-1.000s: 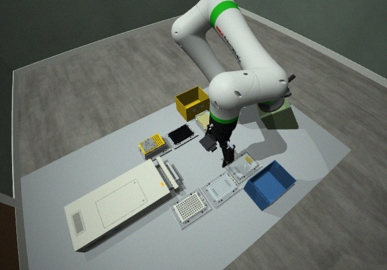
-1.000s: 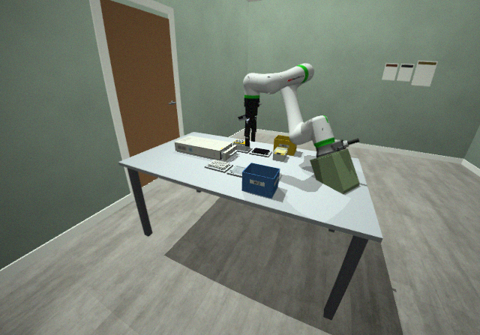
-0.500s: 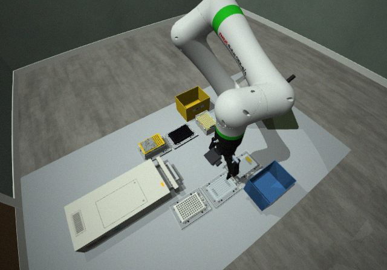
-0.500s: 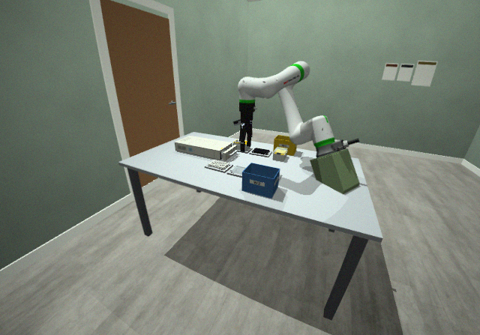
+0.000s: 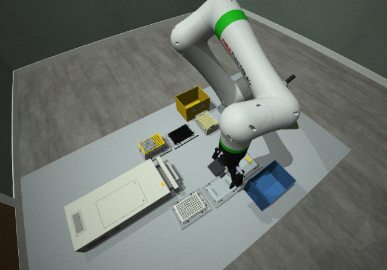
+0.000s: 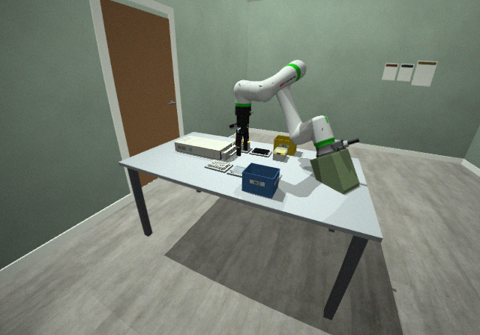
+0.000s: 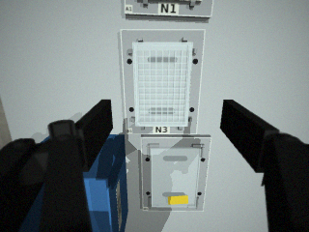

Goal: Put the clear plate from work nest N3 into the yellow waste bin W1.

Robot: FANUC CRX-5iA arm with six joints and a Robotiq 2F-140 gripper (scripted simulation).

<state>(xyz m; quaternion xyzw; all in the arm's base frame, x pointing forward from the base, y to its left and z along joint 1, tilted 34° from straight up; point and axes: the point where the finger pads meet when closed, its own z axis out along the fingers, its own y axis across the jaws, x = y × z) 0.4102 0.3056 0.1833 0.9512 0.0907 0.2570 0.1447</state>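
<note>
Now: hand 15 cm above the clear plate. Round my hand: white plate: 18 cm ahead, 15 cm below, 1 cm to the left; blue bin: 19 cm behind, 13 cm below, 11 cm to the left; slotted nest N3: 16 cm below.
</note>
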